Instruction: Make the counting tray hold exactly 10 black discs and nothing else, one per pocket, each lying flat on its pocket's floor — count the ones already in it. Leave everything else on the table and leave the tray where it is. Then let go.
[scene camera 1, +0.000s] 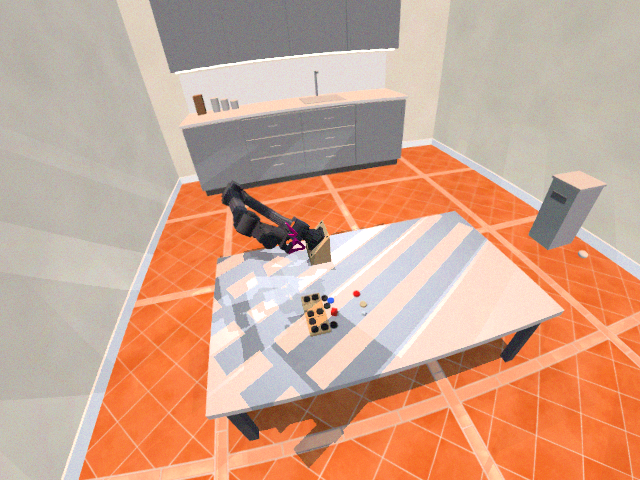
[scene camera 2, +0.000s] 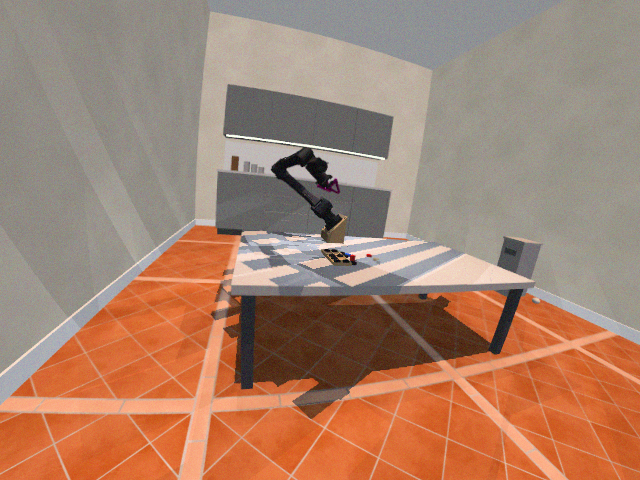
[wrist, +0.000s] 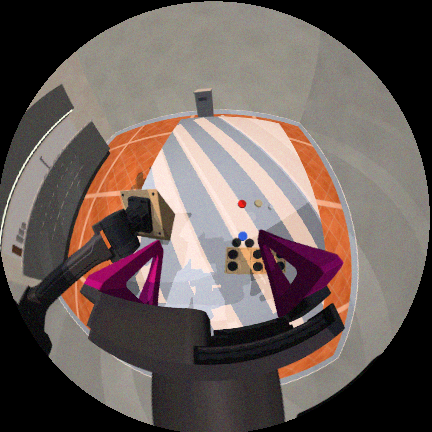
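The wooden counting tray (scene camera 1: 317, 304) (scene camera 2: 339, 264) (wrist: 245, 261) has two columns of pockets. Several pockets hold black discs and several are empty; some are hidden behind a finger in the wrist view. Three loose black discs lie close beside the tray: one disc (scene camera 1: 324, 298) and another disc (scene camera 1: 327, 305) near its far end, and a third disc (scene camera 1: 333, 324) near its front right corner. My gripper (scene camera 1: 295, 239) (scene camera 2: 329, 189) (wrist: 208, 240) is open and empty, high above the table near the arm's base, well away from the tray.
A blue piece (scene camera 1: 330, 300) (wrist: 242, 235) and a red block (scene camera 1: 334, 311) (scene camera 2: 352, 257) lie close beside the tray. Farther right are a red disc (scene camera 1: 356, 293) (wrist: 242, 203), a tan disc (scene camera 1: 363, 304) (wrist: 258, 203) and a small pale piece (scene camera 1: 364, 313). The arm's wooden base block (scene camera 1: 320, 253) stands behind.
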